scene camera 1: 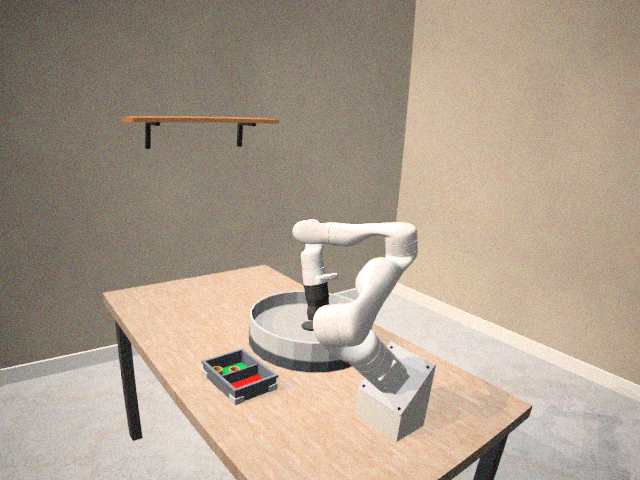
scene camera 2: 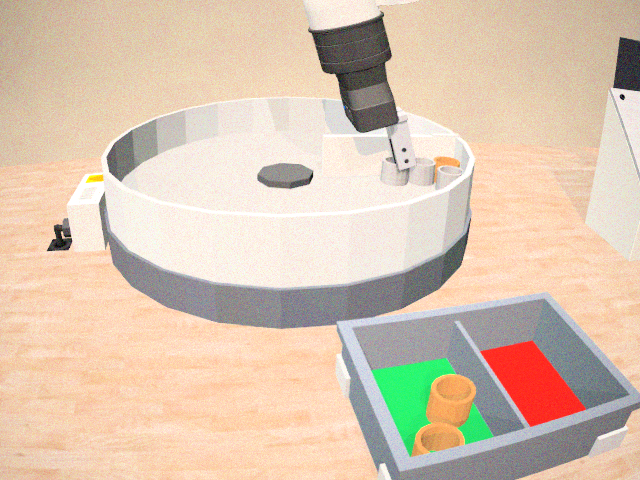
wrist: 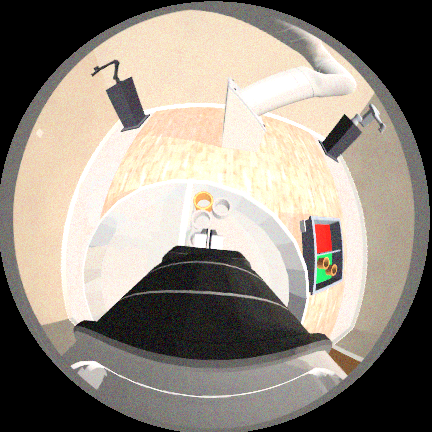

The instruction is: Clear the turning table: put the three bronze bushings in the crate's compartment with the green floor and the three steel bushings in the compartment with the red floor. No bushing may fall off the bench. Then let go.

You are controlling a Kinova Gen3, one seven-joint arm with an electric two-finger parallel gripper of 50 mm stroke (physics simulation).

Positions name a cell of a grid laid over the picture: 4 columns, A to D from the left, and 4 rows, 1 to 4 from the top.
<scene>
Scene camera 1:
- turning table: B3
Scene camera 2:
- my gripper: C2
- crate: D4
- turning table: B2
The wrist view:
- my gripper: B3
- crate: C3
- turning table: B3
</scene>
